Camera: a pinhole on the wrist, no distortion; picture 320 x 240 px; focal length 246.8 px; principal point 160.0 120.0 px. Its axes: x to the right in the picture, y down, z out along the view. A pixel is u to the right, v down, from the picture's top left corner.
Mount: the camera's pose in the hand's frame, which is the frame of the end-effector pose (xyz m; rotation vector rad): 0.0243 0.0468 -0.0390 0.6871 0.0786 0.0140
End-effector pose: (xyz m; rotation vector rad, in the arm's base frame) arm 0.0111 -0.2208 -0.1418 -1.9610 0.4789 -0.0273
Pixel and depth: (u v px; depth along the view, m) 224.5 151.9 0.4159
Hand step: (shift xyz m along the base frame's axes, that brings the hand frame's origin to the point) 0.2780 0.2718 -0.0154
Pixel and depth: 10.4 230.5 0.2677
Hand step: -0.0353 0.2737 -0.0556
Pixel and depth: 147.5 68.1 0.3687
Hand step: 0.1549 0.2475 0.1259
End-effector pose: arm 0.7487 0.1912 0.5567 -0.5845 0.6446 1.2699
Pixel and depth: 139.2 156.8 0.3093
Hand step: 0.1423 0.1567 0.1477
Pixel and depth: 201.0 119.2 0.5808
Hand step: 0.3861 0.3328 0.1717
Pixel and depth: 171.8 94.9 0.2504
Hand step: 0.1533 0.1084 0.0606
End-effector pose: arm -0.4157 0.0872 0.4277 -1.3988 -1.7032 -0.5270
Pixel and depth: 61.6 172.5 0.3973
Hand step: -0.2484 0.1511 -0.2384
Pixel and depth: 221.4 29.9 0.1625
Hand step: -0.1111 0.0506 0.0556
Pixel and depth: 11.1 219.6 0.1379
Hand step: -0.0369 0.0545 -0.0980
